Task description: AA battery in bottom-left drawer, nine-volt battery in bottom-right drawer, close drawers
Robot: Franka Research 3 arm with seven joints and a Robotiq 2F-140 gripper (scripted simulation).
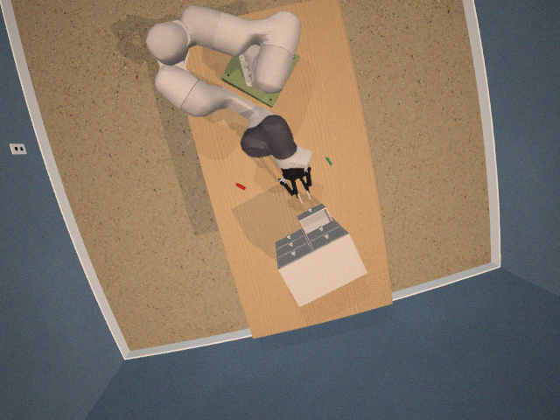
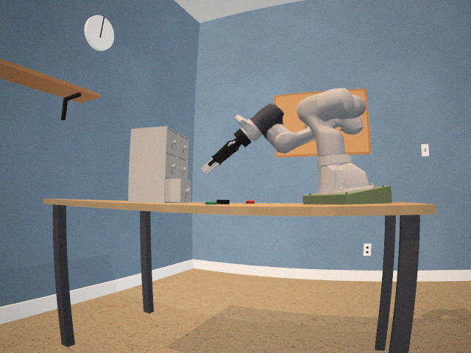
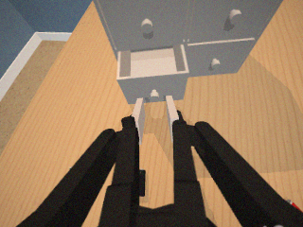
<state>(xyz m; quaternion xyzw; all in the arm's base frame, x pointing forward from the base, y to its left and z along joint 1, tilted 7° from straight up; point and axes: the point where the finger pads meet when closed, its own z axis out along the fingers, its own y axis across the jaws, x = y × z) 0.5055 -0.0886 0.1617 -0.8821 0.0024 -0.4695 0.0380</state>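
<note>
My hand is 240 mm to the left of the red AA battery, 150 mm above it and 130 mm past it. Round my hand: green AA battery 180 mm to the left, 160 mm below, 60 mm behind; then black nine-volt battery 150 mm below, 60 mm behind, 40 mm to the left.
</note>
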